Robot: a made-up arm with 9 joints. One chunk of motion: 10 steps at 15 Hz.
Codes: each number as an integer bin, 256 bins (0 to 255) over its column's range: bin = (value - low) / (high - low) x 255, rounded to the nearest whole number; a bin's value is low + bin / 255 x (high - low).
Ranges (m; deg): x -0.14..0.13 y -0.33..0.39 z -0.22..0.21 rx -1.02..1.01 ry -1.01..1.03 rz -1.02..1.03
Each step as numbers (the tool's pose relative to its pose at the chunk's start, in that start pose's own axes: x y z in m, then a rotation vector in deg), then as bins.
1 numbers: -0.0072 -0.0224 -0.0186 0.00 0.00 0.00
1 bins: 125 109 119 128 126 127
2 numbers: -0.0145 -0.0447 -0.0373 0.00 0.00 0.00
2 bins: 119 101 108 128 126 127
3 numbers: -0.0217 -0.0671 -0.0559 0.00 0.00 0.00
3 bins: 112 93 97 128 126 127
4 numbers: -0.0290 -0.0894 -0.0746 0.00 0.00 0.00
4 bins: 105 85 86 128 126 127
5 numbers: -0.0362 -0.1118 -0.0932 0.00 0.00 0.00
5 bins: 98 77 75 128 126 127
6 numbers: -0.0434 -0.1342 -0.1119 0.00 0.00 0.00
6 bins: 91 69 64 128 126 127
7 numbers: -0.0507 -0.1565 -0.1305 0.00 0.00 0.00
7 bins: 84 61 53 128 126 127
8 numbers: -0.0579 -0.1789 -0.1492 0.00 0.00 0.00
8 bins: 78 54 42 128 126 127
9 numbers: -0.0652 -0.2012 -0.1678 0.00 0.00 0.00
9 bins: 71 46 31 128 126 127
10 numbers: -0.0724 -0.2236 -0.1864 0.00 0.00 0.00
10 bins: 64 38 20 128 126 127
